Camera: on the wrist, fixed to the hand. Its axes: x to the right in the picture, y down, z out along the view.
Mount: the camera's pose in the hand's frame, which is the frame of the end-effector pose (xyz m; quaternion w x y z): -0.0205 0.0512 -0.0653 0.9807 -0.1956 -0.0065 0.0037
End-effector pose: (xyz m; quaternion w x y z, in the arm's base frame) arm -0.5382 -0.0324 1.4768 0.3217 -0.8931 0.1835 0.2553
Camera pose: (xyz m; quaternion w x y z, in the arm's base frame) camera -0.5578 -0.1098 1.5072 0.1410 -0.9364 0.1312 0.2933
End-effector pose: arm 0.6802 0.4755 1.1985 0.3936 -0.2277 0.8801 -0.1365
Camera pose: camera 0.6279 0.5339 1.2326 0.3477 -0.2979 0.8881 0.0412
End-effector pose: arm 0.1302 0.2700 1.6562 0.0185 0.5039 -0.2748 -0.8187
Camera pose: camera 0.1822 0.2047 1.6746 0.1179 0.4842 -0.1113 -0.8598
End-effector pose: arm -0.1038 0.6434 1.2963 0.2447 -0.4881 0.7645 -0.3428
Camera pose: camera -0.1714 0.6955 1.3002 0.1507 -0.5259 0.8169 -0.1826
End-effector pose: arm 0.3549 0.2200 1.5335 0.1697 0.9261 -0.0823 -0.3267
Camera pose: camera 0.3783 0.1949 1.6118 0.3482 0.8726 -0.0213 -0.3419
